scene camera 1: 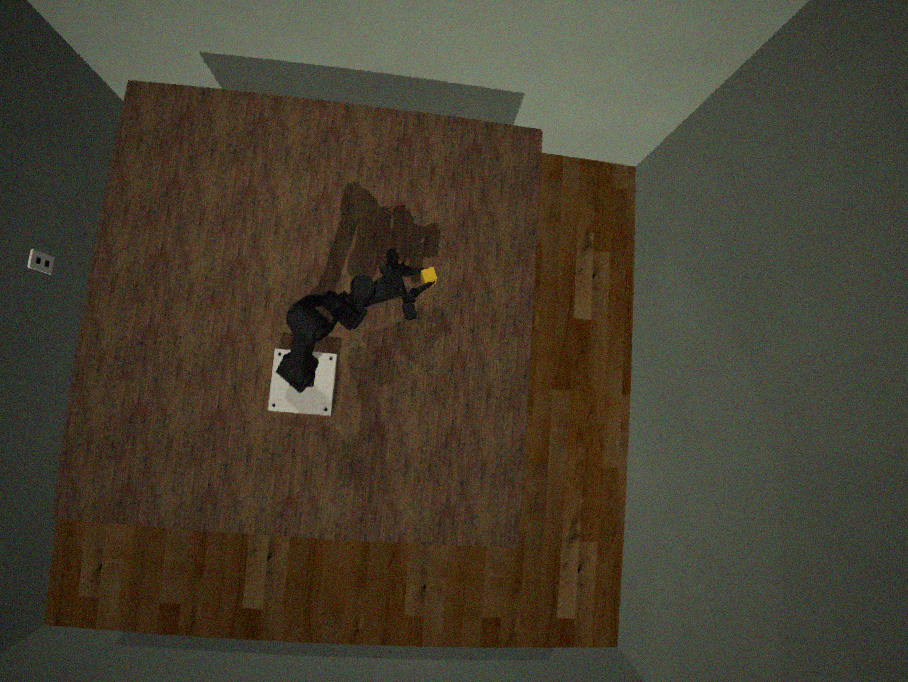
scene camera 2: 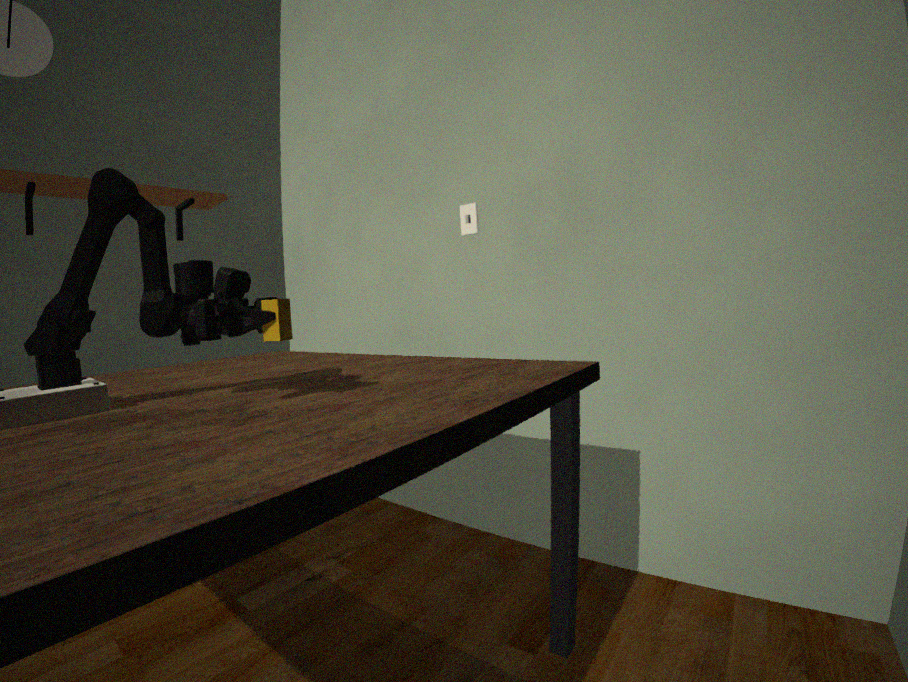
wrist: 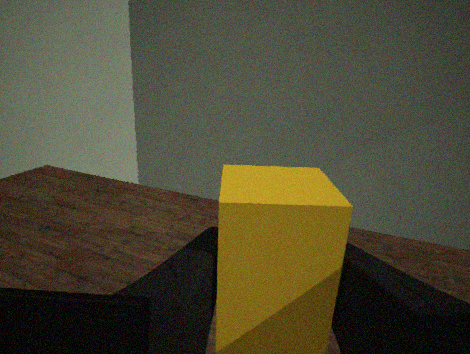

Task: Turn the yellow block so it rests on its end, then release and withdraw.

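Observation:
The yellow block (scene camera 1: pixel 428 275) (scene camera 2: pixel 276 320) (wrist: pixel 282 270) is held in the air above the wooden table, its long side close to upright. In the wrist view its top end and one long face show, and its lower end is cut off by the frame. My gripper (scene camera 1: pixel 427 277) (scene camera 2: pixel 273 318) (wrist: pixel 267 241) is shut on the block, with one black finger on either side of it, and points nearly level. In the second scene view a gap shows between the block's lower end and the table top.
The wooden table (scene camera 1: pixel 220 455) (scene camera 2: pixel 242 455) carries the arm's white base plate (scene camera 1: pixel 322 392) (scene camera 2: pixel 58 407). The arm's shadow falls on the table. A wall shelf (scene camera 2: pixel 157 194) on brackets is behind the arm. The table's right edge lies beyond the block in the first scene view.

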